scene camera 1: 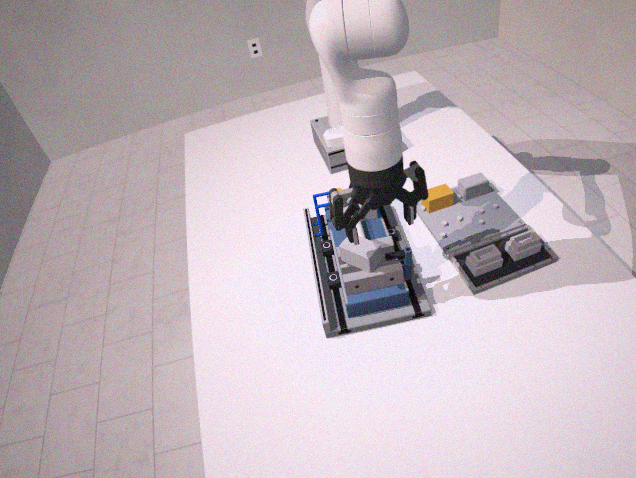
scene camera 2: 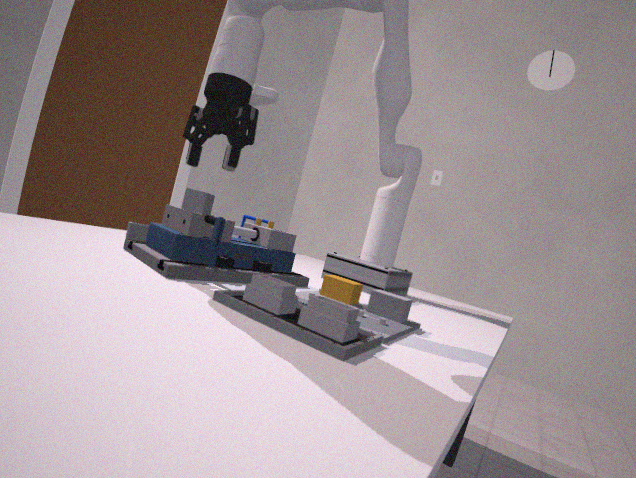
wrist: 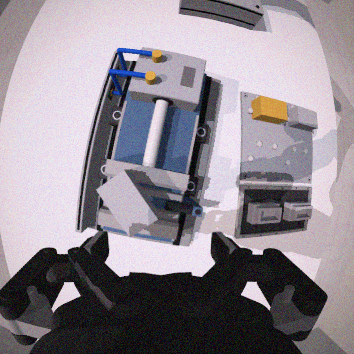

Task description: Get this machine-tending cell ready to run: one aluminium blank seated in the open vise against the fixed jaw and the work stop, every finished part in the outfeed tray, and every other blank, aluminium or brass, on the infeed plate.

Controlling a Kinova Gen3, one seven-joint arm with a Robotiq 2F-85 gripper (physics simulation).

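Frame: origin at the arm's base, x right, y ahead, z up, level; metres.
Seen in the pictures: gripper, between the fingertips: (scene camera 1: 382, 231) (scene camera 2: 208, 168) (wrist: 159, 243); arm's base, origin of its link: (scene camera 2: 376, 263).
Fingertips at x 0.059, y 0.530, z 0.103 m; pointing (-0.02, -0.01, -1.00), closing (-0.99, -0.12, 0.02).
Pixels of each thing's top centre, then the offset from my fingertips to it. "spot": a spot on its surface instead.
- vise, centre of its top: (wrist: 147, 141) (scene camera 1: 357, 230) (scene camera 2: 231, 218) dz -0.072, dx +0.024, dy -0.089 m
- work stop, a spot on its surface: (wrist: 197, 211) spot: dz -0.072, dx -0.046, dy -0.015 m
- brass blank, centre of its top: (scene camera 2: 344, 279) (wrist: 274, 107) (scene camera 1: 437, 191) dz -0.127, dx -0.178, dy -0.197 m
- infeed plate, centre of its top: (scene camera 2: 349, 309) (wrist: 282, 139) (scene camera 1: 466, 211) dz -0.163, dx -0.228, dy -0.154 m
- vise's rear block, centre of its top: (wrist: 168, 71) (scene camera 2: 270, 228) dz -0.075, dx +0.014, dy -0.183 m
The vise (scene camera 1: 377, 303) (scene camera 2: 180, 250) (wrist: 134, 132) is open. An aluminium blank (scene camera 1: 364, 254) (scene camera 2: 198, 201) (wrist: 127, 202) lies askew and tilted on top of its jaws, not down between them. The work stop (scene camera 1: 407, 263) (scene camera 2: 219, 236) (wrist: 197, 211) is beside it. My gripper (scene camera 1: 383, 228) (scene camera 2: 211, 163) (wrist: 159, 243) is open and empty above the vise. A brass blank (scene camera 1: 438, 198) (scene camera 2: 340, 289) (wrist: 270, 111) and an aluminium blank (scene camera 1: 473, 187) (scene camera 2: 389, 305) (wrist: 303, 119) are on the infeed plate (scene camera 1: 509, 218) (wrist: 270, 167). Two finished parts (scene camera 1: 483, 260) (scene camera 2: 329, 318) (wrist: 265, 213) sit in the outfeed tray (scene camera 2: 277, 323) (wrist: 275, 195).
Blue pipes (scene camera 1: 317, 205) (wrist: 131, 73) with yellow fittings (wrist: 150, 77) rise beside the vise's rear block (wrist: 172, 75). The robot's base block (scene camera 1: 322, 146) (scene camera 2: 359, 272) (wrist: 220, 12) stands behind the vise. The outfeed tray adjoins the infeed plate, right of the vise in the wrist view.
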